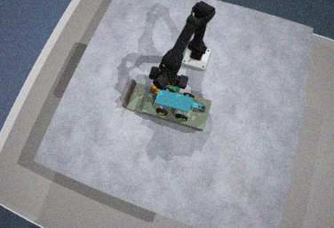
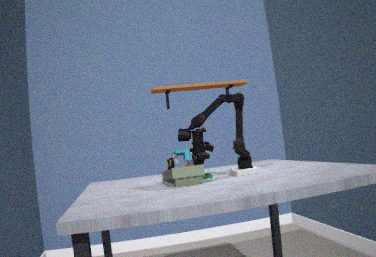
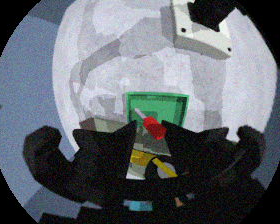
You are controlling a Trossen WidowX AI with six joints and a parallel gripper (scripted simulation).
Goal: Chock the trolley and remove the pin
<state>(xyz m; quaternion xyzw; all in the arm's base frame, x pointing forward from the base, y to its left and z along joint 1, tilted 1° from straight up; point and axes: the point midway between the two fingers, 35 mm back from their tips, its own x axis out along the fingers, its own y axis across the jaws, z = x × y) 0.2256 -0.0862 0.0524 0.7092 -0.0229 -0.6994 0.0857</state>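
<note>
My gripper tip is 10 mm to the left of the red-headed stop pin and 10 mm above it. From my gripper tip the other things lie so: brown ramp lip (110 mm ahead, 170 mm to the right, 20 mm below); then trolley (110 mm ahead, 90 mm to the left, 60 mm above); then yellow chock (60 mm ahead, 10 mm to the right, 30 mm above).
</note>
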